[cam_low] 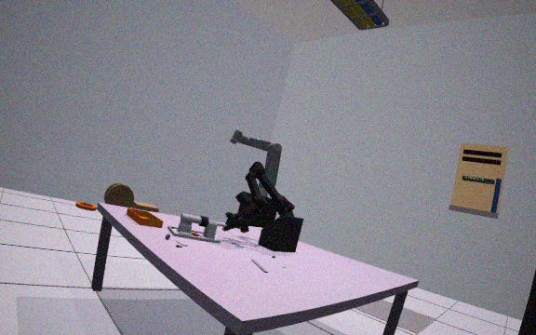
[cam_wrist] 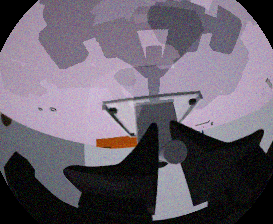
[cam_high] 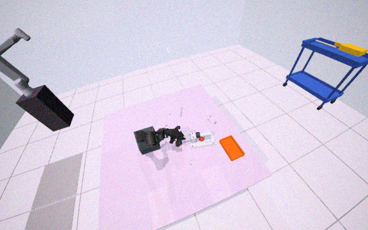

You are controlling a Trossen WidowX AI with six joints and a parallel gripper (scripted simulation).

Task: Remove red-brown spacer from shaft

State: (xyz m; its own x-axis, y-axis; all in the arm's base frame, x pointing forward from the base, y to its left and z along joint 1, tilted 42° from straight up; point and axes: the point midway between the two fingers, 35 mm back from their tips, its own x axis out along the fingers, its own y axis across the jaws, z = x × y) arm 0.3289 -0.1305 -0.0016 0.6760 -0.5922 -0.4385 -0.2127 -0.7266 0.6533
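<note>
My gripper tip is 5 cm short of the shaft, 1 cm to the left of it and 3 cm below it. Also, from my gripper tip: orange tray 34 cm ahead, 21 cm to the right, 4 cm below.
</note>
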